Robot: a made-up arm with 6 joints. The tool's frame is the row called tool.
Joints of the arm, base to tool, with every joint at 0 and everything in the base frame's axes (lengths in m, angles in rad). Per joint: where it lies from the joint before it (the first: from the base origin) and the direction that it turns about. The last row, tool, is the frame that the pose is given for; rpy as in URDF.
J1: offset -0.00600 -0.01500 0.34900 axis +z
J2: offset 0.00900 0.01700 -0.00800 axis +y
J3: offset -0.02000 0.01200 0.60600 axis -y
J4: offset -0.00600 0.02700 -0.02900 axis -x
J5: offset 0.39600 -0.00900 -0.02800 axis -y
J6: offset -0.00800 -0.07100 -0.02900 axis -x
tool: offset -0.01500 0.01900 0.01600 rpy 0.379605 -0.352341 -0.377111
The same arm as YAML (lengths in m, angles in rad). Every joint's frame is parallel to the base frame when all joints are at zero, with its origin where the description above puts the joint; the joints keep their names.
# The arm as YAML. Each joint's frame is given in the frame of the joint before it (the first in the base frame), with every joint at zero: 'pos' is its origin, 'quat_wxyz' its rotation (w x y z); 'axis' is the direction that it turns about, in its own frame. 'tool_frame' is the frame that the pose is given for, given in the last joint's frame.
length_unit: m
angle_unit: rad
joints:
  - joint: J1
    pos: [-0.006, -0.015, 0.349]
    quat_wxyz: [1.0, 0.0, 0.0, 0.0]
    axis: [0.0, 0.0, 1.0]
  - joint: J2
    pos: [0.009, 0.017, -0.008]
    quat_wxyz: [1.0, 0.0, 0.0, 0.0]
    axis: [0.0, 1.0, 0.0]
  - joint: J3
    pos: [-0.02, 0.012, 0.606]
    quat_wxyz: [1.0, 0.0, 0.0, 0.0]
    axis: [0.0, -1.0, 0.0]
  - joint: J4
    pos: [-0.006, 0.027, -0.029]
    quat_wxyz: [1.0, 0.0, 0.0, 0.0]
    axis: [-1.0, 0.0, 0.0]
  - joint: J5
    pos: [0.396, -0.009, -0.028]
    quat_wxyz: [1.0, 0.0, 0.0, 0.0]
    axis: [0.0, -1.0, 0.0]
  - joint: J6
    pos: [-0.008, -0.071, -0.029]
    quat_wxyz: [1.0, 0.0, 0.0, 0.0]
    axis: [-1.0, 0.0, 0.0]
tool_frame:
  pos: [-0.015, 0.019, 0.016]
  quat_wxyz: [0.955903, 0.150192, -0.203879, -0.148745]

